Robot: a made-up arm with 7 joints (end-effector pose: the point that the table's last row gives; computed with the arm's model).
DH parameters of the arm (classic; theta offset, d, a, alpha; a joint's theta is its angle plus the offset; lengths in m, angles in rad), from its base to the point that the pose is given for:
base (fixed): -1.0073 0 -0.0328 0
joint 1: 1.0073 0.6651 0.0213 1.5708
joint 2: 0 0.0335 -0.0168 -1.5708
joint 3: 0 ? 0.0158 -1.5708
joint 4: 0 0.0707 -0.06 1.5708
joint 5: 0 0.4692 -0.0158 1.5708
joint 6: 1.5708 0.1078 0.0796 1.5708
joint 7: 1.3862 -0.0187 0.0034 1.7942
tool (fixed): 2.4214 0.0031 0 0
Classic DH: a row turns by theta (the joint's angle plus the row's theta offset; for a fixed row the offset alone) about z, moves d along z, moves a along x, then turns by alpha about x.
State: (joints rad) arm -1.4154 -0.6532 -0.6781 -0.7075 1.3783 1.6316 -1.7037
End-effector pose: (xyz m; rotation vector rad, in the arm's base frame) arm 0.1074 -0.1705 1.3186 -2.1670 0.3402 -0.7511
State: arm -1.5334 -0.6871 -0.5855 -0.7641 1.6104 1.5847 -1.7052
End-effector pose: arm 0.0828 -0.2058 1.3162 -2.0735 0.1835 -0.6095
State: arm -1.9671 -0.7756 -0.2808 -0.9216 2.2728 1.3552 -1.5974
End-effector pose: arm -0.0143 -0.2501 1.3230 -1.8490 -0.2522 -0.1414
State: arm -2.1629 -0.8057 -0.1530 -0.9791 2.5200 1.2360 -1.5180
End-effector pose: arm -0.0552 -0.2319 1.3336 -1.8021 -0.3912 0.0750
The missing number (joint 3, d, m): 0.2834
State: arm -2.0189 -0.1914 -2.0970 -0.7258 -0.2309 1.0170 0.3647
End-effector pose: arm 0.1721 -0.4112 1.1541 1.6243 -2.1386 1.5908
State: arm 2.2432 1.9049 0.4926 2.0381 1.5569 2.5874 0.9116
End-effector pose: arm -0.0591 -0.1653 0.9013 -2.2541 -0.1013 -0.3216
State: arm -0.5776 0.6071 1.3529 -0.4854 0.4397 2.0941 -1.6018
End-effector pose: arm -0.4602 -0.0319 1.1546 -0.5939 -2.2947 -0.5008
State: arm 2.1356 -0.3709 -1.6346 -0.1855 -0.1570 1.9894 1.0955
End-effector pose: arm -0.2977 0.1277 1.2977 0.0750 2.4787 -1.8841
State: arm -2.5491 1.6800 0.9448 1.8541 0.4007 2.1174 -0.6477
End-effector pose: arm 0.3589 -0.0603 0.9205 -2.0600 1.1490 -0.5154
